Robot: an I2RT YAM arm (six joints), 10 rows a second.
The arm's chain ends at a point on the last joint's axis. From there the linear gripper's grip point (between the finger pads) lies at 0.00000 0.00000 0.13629 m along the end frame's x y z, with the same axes.
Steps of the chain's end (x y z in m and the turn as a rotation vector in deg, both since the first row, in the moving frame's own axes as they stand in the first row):
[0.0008, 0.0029, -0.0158, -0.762, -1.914, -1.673]
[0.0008, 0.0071, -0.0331, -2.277, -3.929, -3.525]
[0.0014, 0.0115, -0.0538, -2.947, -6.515, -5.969]
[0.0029, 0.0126, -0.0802, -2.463, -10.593, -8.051]
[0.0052, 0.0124, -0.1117, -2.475, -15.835, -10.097]
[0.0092, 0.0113, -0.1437, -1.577, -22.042, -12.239]
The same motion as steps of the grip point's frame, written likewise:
[-0.0037, 0.0048, -0.0159, -0.762, -1.914, -1.673]
[-0.0084, 0.0128, -0.0335, -2.277, -3.929, -3.525]
[-0.0137, 0.0193, -0.0549, -2.947, -6.515, -5.969]
[-0.0217, 0.0202, -0.0826, -2.463, -10.593, -8.051]
[-0.0313, 0.0215, -0.1170, -2.475, -15.835, -10.097]
[-0.0412, 0.0204, -0.1537, -1.577, -22.042, -12.239]

